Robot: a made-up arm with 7 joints.
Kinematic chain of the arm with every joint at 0, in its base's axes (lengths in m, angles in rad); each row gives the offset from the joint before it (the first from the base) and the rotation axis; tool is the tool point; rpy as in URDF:
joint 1: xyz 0.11 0 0.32 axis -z
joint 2: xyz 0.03 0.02 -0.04 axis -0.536 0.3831 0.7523
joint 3: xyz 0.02 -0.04 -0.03 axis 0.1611 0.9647 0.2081
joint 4: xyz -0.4 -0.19 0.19 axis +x
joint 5: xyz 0.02 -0.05 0 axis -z
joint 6: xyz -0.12 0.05 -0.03 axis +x
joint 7: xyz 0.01 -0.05 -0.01 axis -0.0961 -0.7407 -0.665
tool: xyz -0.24 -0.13 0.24 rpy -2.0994 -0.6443 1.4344
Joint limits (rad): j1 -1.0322..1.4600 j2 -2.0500..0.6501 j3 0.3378..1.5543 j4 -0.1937..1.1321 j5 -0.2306..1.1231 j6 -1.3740..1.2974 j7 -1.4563..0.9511
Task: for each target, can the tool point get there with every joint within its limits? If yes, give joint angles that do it. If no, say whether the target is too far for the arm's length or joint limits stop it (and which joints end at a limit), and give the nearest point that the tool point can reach.
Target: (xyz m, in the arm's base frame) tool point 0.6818 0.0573 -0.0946
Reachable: no: joint limits stop it (at a limit: joint 1, joint 2, joint 3, joint 5, joint 6) | nearest point 0.6577 0.1007 -0.0498 | short by 0.067 m
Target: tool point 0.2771 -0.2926 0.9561
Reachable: yes | joints -0.4446 0.3637 1.2412 0.8416 0.7528 1.0858 -0.4579
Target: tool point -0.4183 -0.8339 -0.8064
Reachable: no: too far | nearest point -0.2478 -0.5648 -0.3318 | short by 0.572 m
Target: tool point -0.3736 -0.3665 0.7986
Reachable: yes | joints 0.3444 -0.7313 1.0951 0.0657 0.6434 -0.2138 -0.0150
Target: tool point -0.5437 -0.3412 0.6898
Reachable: yes | joints 0.4150 -0.8754 1.0752 0.2247 0.0879 -0.6998 -0.0099
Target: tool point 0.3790 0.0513 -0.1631
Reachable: no: joint limits stop it (at a limit: joint 1, joint 2, joint 3, joint 5, joint 6) | nearest point 0.4155 0.1226 -0.0780 | short by 0.117 m
